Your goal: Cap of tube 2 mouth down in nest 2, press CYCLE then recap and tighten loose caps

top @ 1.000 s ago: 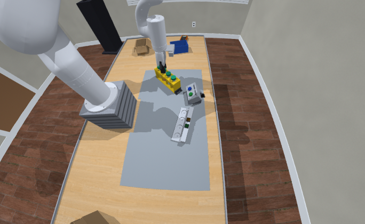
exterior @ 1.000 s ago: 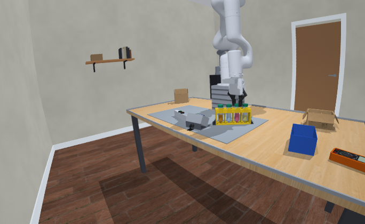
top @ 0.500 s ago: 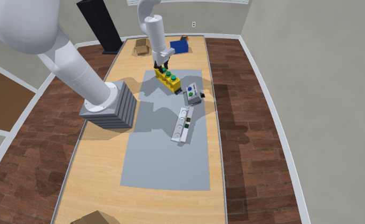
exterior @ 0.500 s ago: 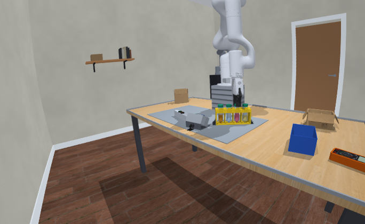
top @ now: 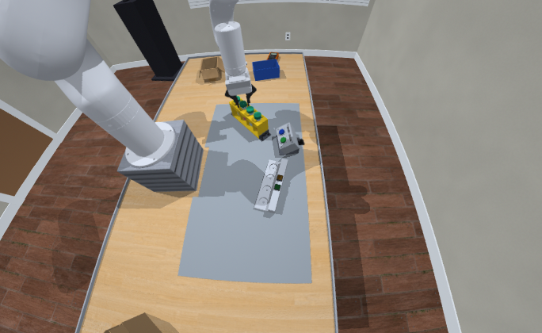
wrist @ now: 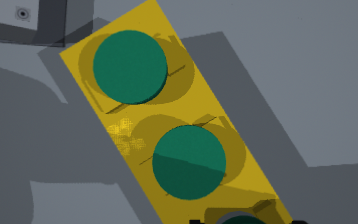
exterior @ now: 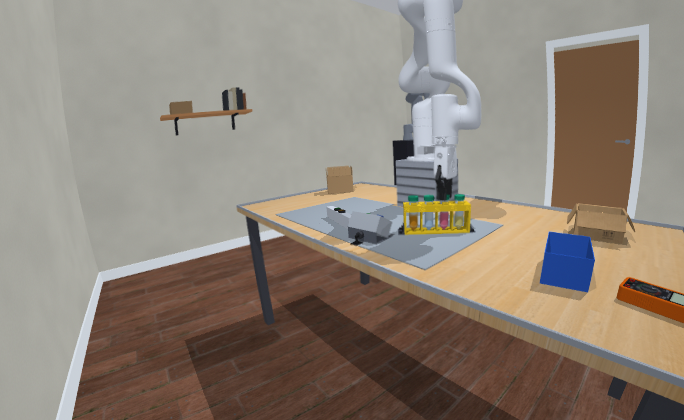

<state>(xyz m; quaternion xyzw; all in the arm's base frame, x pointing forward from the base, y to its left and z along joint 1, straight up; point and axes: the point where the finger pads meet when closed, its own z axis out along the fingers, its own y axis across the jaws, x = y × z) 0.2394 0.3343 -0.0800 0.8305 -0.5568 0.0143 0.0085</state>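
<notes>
Now: the green cap 10 mm below my hand. From my hand the other things lie so: green key 210 mm ahead, 140 mm to the right, 60 mm below; key housing 220 mm ahead, 110 mm to the right, 80 mm below; blue key 200 mm ahead, 90 mm to the right, 60 mm below.
</notes>
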